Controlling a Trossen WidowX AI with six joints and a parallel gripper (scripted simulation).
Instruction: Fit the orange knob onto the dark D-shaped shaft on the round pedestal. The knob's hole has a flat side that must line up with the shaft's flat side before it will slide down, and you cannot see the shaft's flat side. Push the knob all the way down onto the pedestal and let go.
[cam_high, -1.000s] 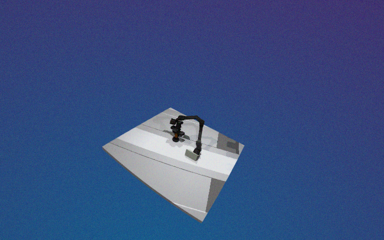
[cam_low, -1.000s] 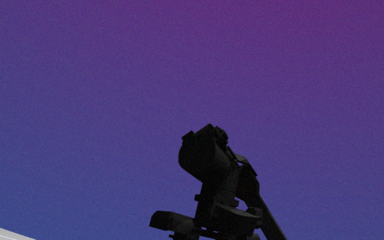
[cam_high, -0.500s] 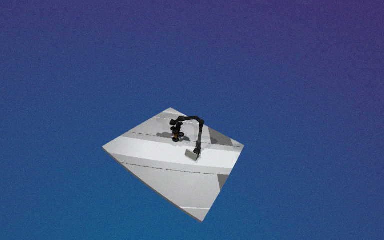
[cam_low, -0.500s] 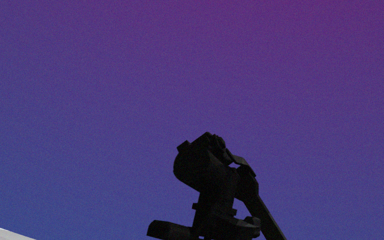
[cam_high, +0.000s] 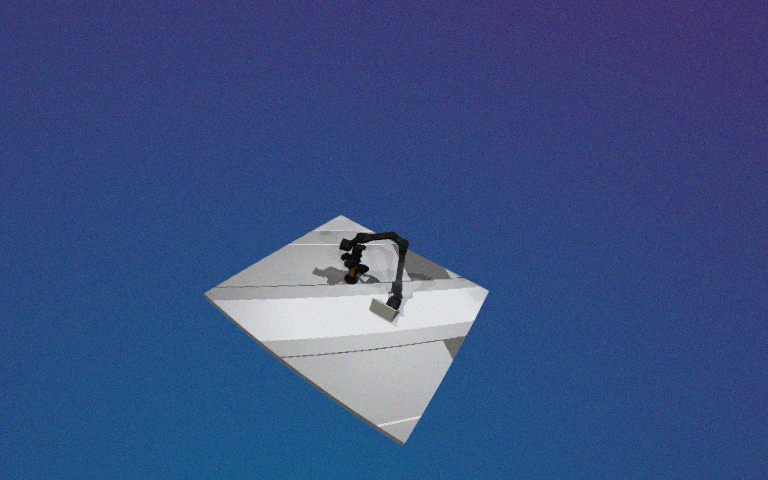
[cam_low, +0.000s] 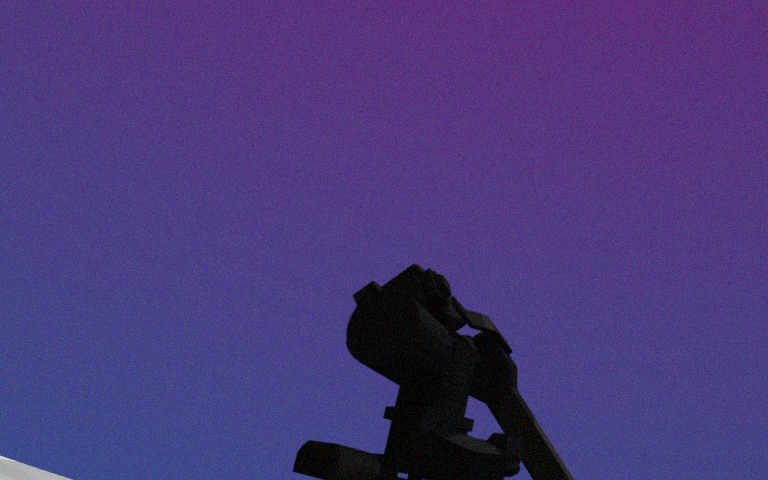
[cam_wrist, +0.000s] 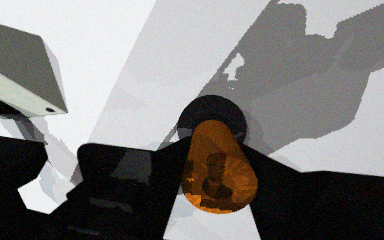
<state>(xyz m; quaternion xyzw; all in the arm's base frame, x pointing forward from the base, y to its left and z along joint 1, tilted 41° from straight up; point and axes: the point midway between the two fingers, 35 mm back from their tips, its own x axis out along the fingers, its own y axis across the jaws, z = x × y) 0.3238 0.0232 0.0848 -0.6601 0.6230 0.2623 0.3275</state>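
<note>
My gripper tip is now 20 mm below the orange knob. From my gripper tip the other things lie so: dark round pedestal 20 mm below.
</note>
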